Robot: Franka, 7 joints.
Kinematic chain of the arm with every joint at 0, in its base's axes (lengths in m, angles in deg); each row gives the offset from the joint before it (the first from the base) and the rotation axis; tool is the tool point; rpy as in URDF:
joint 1: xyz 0 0 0.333 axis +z
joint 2: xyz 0 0 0 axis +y
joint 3: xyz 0 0 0.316 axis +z
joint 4: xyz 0.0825 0 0 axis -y
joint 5: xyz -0.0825 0 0.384 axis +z
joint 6: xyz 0 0 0 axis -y
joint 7: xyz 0.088 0 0 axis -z
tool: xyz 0 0 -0.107 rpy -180 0 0
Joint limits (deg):
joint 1: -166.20..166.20
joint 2: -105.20..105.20
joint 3: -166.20..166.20
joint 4: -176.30..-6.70
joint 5: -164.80..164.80
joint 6: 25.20..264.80
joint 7: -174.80..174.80
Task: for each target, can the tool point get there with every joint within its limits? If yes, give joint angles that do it. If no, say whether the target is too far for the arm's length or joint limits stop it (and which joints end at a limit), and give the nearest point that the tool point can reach.
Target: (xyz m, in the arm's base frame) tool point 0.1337 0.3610 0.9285
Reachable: yes | joints -5.26 -40.33 35.31 -86.86 44.33 118.44 75.78
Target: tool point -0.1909 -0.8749 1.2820
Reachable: no: too far | nearest point -0.1255 -0.5752 0.9570 | short by 0.447 m
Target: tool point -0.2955 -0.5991 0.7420
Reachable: yes | joints -101.73 16.15 -11.76 -70.69 -100.76 114.13 -22.58
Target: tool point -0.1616 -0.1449 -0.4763
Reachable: no: joint limits stop it (at a limit: joint 2) | nearest point -0.1706 -0.1530 -0.3580 | short by 0.119 m
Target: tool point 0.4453 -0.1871 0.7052
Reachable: yes | joints -135.77 -81.04 45.72 -99.41 41.88 92.99 68.71
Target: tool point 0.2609 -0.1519 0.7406
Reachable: yes | joints -120.51 -86.87 30.83 -130.91 61.84 116.02 36.73
